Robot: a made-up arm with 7 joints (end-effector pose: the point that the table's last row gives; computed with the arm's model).
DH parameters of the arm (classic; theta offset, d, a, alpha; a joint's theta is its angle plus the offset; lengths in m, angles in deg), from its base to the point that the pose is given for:
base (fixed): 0 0 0 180
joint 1: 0 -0.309 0 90
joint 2: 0 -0.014 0 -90
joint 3: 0 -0.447 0 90
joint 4: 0 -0.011 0 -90
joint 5: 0 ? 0 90
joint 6: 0 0 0 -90
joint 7: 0 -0.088 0 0
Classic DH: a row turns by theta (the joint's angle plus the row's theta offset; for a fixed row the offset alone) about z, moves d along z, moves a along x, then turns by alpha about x.
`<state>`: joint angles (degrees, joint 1 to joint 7).
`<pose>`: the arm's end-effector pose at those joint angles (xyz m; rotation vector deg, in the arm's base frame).
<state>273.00 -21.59 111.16 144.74 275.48 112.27 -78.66</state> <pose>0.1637 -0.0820 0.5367 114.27 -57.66 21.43</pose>
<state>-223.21 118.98 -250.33 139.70 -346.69 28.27 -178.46</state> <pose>-0.2591 0.0276 0.3149 -44.21 -143.50 69.03</pose>
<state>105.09 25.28 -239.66 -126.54 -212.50 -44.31 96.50</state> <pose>0.1605 -0.3322 0.4899 -50.66 88.71 137.93</pose>
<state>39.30 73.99 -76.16 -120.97 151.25 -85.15 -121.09</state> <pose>0.0675 -0.4258 0.5047 -133.38 54.79 30.98</pose>
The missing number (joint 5, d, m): -0.283
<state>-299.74 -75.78 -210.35 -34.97 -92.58 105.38 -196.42</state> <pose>-0.2965 0.5171 0.6338 -93.87 -111.59 -105.26</pose>
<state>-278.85 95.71 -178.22 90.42 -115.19 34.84 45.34</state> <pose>0.0398 -0.4987 0.6172 17.14 151.04 36.76</pose>
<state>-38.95 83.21 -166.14 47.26 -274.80 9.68 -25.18</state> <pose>0.4666 0.4752 0.6479 -33.82 -159.13 61.47</pose>
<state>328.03 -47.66 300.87 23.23 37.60 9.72 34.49</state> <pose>-0.4930 -0.1778 0.9079 163.52 11.52 47.30</pose>
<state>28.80 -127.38 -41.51 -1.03 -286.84 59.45 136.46</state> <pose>-0.6073 0.2587 -0.1080 -16.70 104.45 -13.32</pose>
